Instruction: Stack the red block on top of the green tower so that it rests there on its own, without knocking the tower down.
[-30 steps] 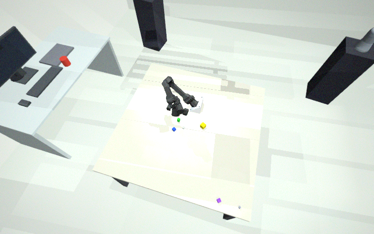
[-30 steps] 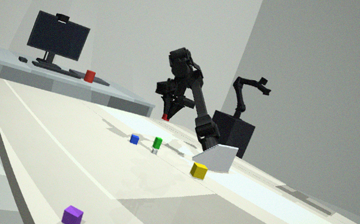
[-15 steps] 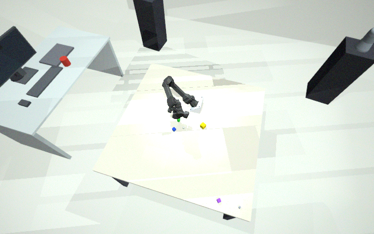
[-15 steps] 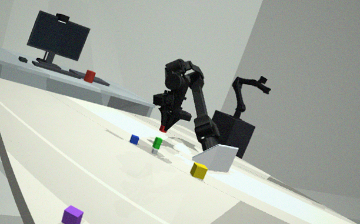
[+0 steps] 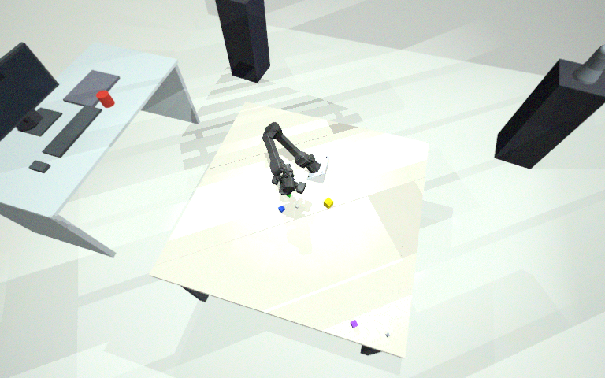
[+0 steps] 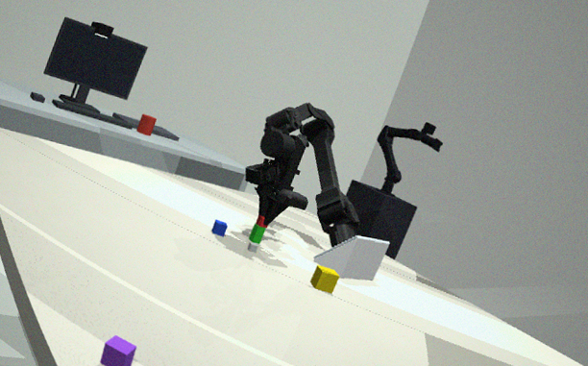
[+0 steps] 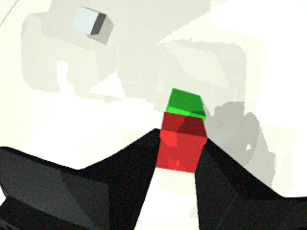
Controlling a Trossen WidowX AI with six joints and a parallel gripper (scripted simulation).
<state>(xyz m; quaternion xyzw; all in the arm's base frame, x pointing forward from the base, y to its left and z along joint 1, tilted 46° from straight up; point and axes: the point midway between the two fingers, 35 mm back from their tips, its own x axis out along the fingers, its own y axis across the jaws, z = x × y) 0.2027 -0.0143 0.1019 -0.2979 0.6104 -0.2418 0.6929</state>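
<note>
Right now my gripper tip is right at the red block. The rest, counted from my gripper tip: yellow block (230 mm to the left, 30 mm below, 30 mm behind); then purple block (570 mm to the left, 520 mm ahead, 40 mm below); then blue block (110 mm ahead, 40 mm below).
</note>
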